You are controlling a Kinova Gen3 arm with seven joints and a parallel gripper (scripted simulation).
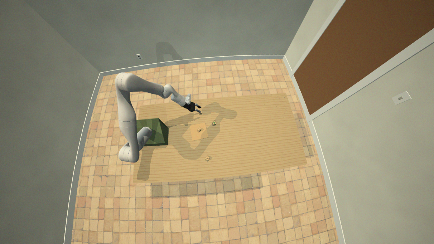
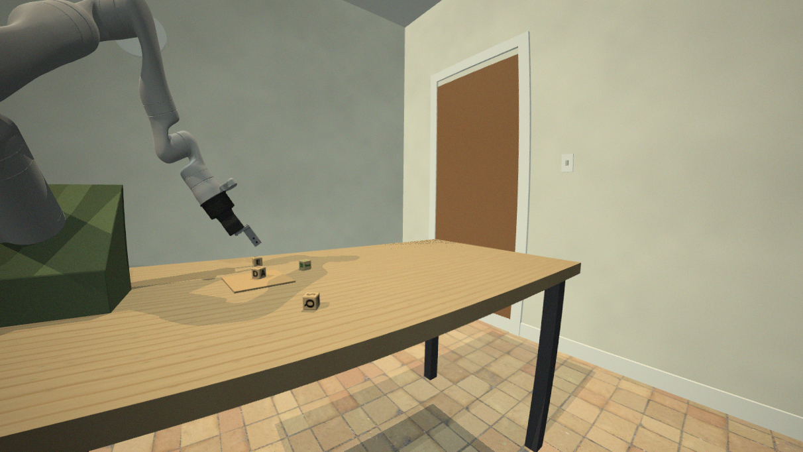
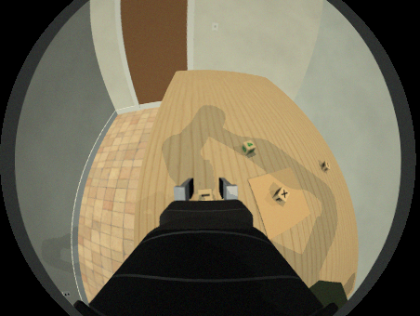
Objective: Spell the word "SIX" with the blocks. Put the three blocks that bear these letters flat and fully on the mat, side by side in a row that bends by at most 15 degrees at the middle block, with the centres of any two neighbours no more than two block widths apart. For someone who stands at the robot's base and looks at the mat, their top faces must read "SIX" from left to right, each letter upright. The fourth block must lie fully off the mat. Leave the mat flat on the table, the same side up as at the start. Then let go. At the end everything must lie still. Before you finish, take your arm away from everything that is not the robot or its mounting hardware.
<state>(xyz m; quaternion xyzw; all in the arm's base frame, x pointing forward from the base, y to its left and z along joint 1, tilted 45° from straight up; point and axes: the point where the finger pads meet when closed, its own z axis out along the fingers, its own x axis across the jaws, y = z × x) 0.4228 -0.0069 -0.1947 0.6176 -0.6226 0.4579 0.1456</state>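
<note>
Now: the tan mat 17 cm to the right of my hand, 8 cm below it and 5 cm behind it. Also, from my hand: tan block (42 cm to the right, 7 cm below, 2 cm behind).
</note>
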